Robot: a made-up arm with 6 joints.
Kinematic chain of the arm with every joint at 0, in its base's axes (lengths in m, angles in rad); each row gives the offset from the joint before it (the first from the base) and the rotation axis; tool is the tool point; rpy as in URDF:
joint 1: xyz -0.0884 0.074 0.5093 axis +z
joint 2: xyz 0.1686 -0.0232 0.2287 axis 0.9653 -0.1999 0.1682
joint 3: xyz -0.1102 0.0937 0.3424 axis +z
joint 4: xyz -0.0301 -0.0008 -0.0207 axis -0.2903 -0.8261 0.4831
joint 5: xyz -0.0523 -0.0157 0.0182 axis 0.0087 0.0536 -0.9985
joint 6: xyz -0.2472 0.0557 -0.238 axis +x
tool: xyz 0.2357 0.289 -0.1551 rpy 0 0 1.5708
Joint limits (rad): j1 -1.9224..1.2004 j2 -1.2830..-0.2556 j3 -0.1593..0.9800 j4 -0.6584..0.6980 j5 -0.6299..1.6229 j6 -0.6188..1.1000
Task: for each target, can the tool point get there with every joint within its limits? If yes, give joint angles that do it. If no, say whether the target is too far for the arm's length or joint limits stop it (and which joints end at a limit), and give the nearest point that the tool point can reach.
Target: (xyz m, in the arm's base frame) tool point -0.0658 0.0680 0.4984
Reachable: yes | joints -1.4745 -0.8748 0.6313 -0.5041 1.3905 -0.1575
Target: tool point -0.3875 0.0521 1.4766
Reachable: no: joint limits stop it (at a limit: joint 2, joint 3, joint 4, joint 5, joint 6) | nearest point -0.4222 0.0496 1.1619 | short by 0.317 m
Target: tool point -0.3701 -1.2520 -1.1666
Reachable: no: too far | nearest point -0.0474 -0.2965 0.3562 | short by 1.827 m
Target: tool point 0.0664 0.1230 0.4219
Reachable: yes | joints -0.0269 -1.1145 0.1756 -0.1392 0.9732 -0.0440
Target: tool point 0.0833 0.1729 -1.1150
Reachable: no: too far | nearest point 0.1396 0.2054 0.2668 | short by 1.383 m
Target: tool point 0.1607 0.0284 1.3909
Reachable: no: joint limits stop it (at a limit: joint 2, joint 3, joint 4, joint 5, joint 6) | nearest point 0.2778 0.0070 1.1083 | short by 0.307 m
